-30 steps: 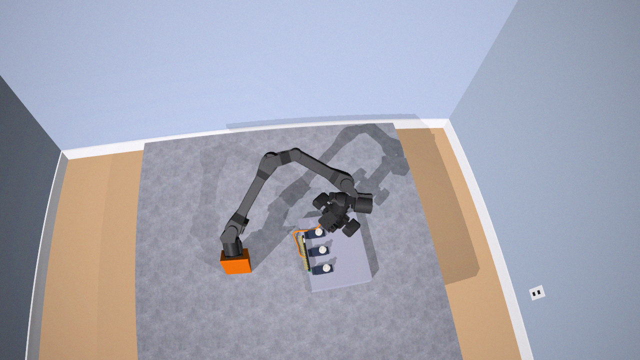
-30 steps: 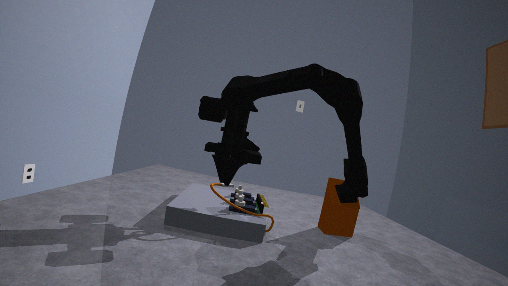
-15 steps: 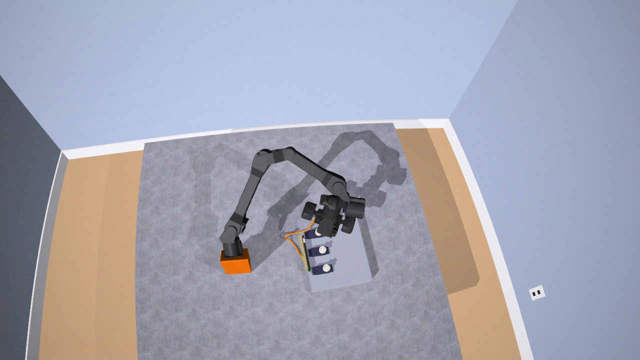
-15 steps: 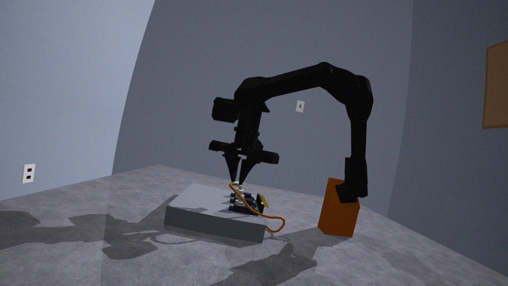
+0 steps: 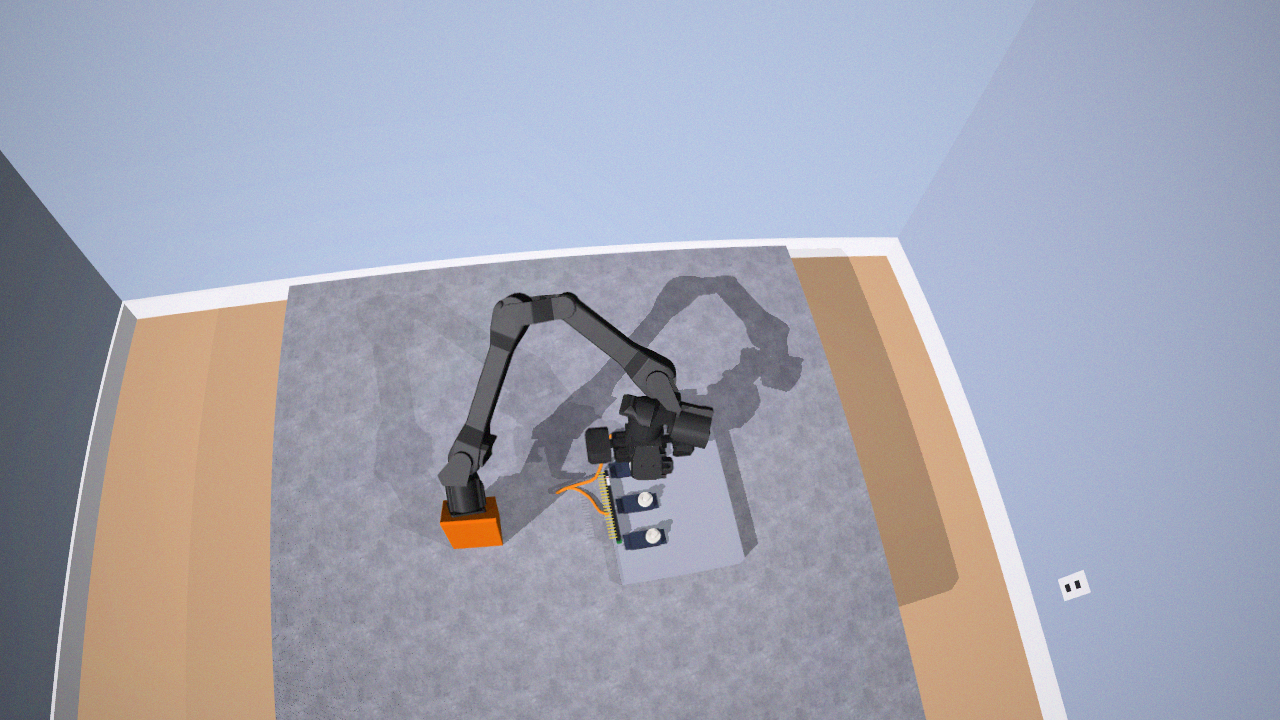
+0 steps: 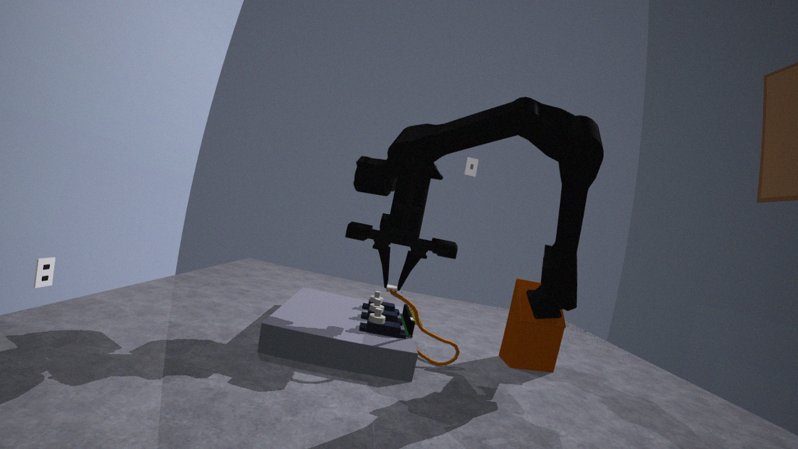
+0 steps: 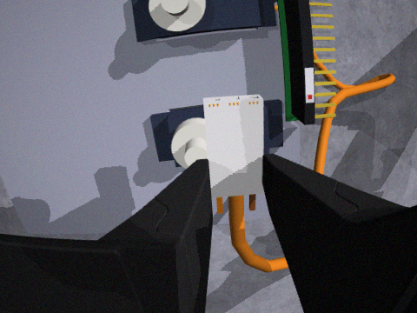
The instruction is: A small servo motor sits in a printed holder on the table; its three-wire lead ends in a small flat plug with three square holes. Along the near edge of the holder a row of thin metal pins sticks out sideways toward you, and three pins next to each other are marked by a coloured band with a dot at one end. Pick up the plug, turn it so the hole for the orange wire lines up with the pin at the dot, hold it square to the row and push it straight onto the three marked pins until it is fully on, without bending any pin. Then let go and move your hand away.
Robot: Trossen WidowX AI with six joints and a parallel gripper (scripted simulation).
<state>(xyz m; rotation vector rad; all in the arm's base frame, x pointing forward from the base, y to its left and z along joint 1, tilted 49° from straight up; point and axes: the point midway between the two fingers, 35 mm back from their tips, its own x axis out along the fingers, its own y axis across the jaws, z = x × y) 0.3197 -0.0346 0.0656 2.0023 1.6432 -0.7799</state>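
Right now the white band is 5 cm below my gripper tip, 5 cm behind it and 1 cm to the right of it. From my gripper tip the other things lie so: red dot: 5 cm below, 5 cm behind, 1 cm to the right; grey holder: 10 cm below, 10 cm ahead, 8 cm to the right.
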